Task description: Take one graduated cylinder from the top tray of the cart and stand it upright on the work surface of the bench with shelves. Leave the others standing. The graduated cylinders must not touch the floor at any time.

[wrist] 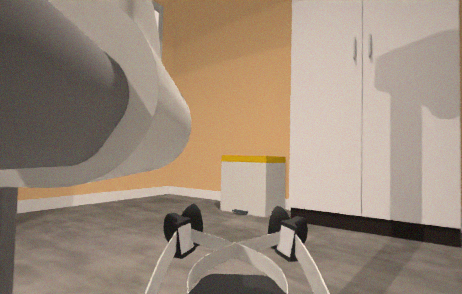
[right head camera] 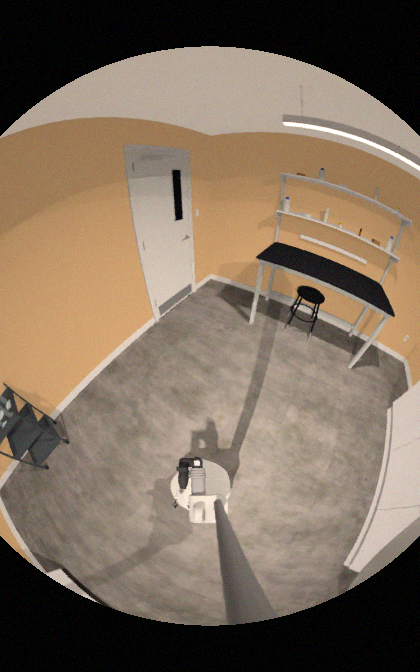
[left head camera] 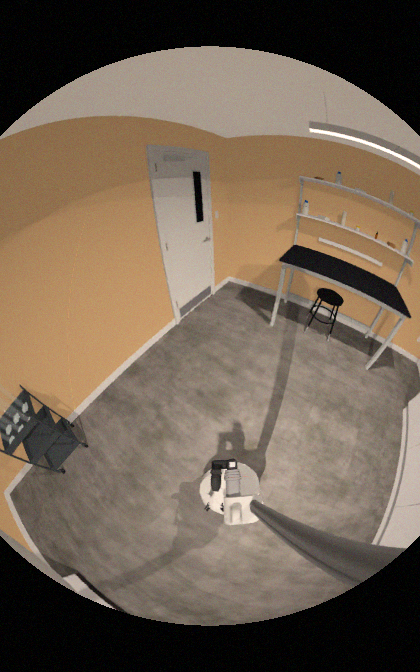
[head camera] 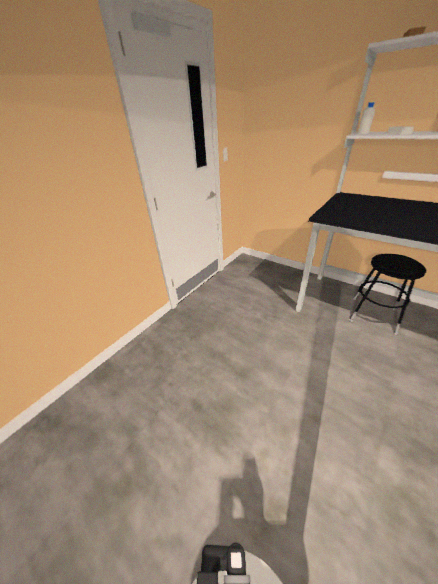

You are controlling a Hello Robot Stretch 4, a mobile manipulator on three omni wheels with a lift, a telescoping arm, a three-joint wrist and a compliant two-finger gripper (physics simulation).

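Places are measured from the robot's base along level axes (x back, y right, z up), in millimetres.
Where they show: gripper, fingertip midpoint: (wrist: 235,221).
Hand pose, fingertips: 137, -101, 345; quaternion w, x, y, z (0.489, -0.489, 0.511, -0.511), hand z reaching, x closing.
Observation:
After its pixels a point has its place, as x, y, z.
A dark cart (left head camera: 50,440) (right head camera: 32,432) stands against the wall at the left edge of both side head views. Several small pale items (left head camera: 17,419) (right head camera: 4,411) stand on its top tray; they are too small to tell one by one. The bench with shelves has a black work surface (head camera: 385,216) {-1724, 1131, 887} (left head camera: 345,275) (right head camera: 325,270) and stands at the back right. My gripper (wrist: 235,221) {137, -101, 345} is open and empty in the wrist view, with its two fingertips wide apart above the floor, far from cart and bench. It is folded in close to my base.
A black stool (head camera: 398,266) {-1621, 1306, 532} (left head camera: 330,297) (right head camera: 310,294) stands at the bench's front. A door (head camera: 172,165) {-2108, -383, 1218} is left of the bench. A white cabinet (wrist: 325,110) {1613, -748, 722} and a white bin with a yellow rim (wrist: 243,185) {2007, -262, 191} show in the wrist view. Bottles stand on the shelves.

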